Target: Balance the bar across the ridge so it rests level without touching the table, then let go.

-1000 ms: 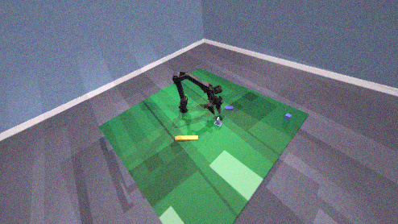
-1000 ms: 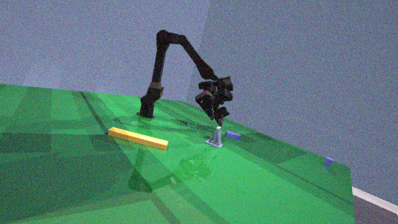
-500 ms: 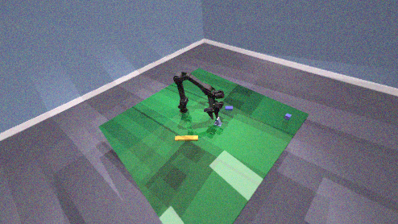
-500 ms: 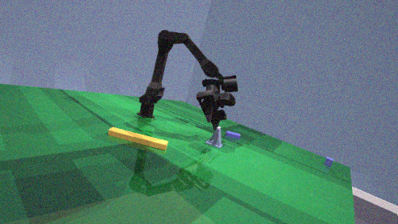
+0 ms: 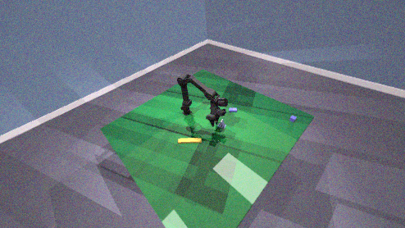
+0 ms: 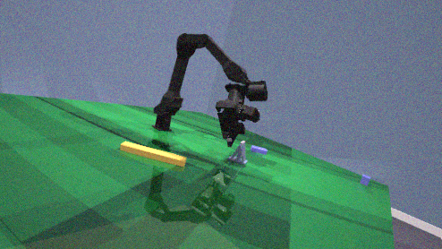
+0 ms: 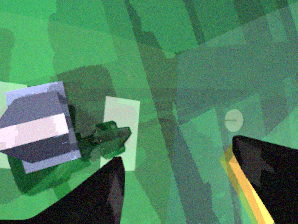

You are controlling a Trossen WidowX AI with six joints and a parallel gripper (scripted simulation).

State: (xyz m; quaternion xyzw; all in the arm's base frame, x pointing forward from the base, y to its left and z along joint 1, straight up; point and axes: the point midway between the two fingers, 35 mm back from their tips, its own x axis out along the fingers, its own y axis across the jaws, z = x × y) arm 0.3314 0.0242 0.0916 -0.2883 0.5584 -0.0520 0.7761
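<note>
The orange bar is 8 cm behind my gripper tip, 21 cm to the right of it and 5 cm below it. The rest, counted from my gripper tip: violet block: 3 cm behind, 28 cm to the left, 5 cm below; blue cube: 40 cm ahead, 49 cm to the left, 5 cm below.
</note>
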